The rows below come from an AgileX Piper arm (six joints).
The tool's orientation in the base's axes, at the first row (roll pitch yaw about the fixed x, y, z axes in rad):
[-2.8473, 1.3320, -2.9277]
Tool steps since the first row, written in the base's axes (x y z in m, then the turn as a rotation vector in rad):
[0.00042, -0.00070, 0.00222, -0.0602, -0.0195, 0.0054]
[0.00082, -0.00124, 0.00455, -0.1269, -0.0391, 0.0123]
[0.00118, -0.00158, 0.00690, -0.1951, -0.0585, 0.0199]
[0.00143, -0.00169, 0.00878, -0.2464, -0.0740, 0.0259]
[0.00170, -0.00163, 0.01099, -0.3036, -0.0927, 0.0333]
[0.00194, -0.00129, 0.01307, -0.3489, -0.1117, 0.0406]
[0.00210, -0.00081, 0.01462, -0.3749, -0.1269, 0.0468]
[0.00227, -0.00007, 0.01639, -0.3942, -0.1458, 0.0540]
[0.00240, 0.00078, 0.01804, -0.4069, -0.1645, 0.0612]
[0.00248, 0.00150, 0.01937, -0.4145, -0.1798, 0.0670]
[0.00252, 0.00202, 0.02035, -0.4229, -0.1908, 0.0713]
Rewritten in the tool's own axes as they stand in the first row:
[-0.00222, -0.00082, -0.00003, 0.0096, -0.0241, -0.0580]
[-0.00455, -0.00149, -0.00013, 0.0193, -0.0489, -0.1225]
[-0.00690, -0.00196, -0.00028, 0.0287, -0.0737, -0.1888]
[-0.00878, -0.00218, -0.00045, 0.0355, -0.0932, -0.2386]
[-0.01099, -0.00225, -0.00070, 0.0425, -0.1165, -0.2941]
[-0.01308, -0.00204, -0.00097, 0.0468, -0.1391, -0.3381]
[-0.01465, -0.00166, -0.00120, 0.0476, -0.1566, -0.3634]
[-0.01645, -0.00103, -0.00150, 0.0460, -0.1773, -0.3821]
[-0.01812, -0.00029, -0.00182, 0.0428, -0.1973, -0.3945]
[-0.01947, 0.00034, -0.00211, 0.0397, -0.2135, -0.4019]
[-0.02046, 0.00080, -0.00234, 0.0381, -0.2253, -0.4100]

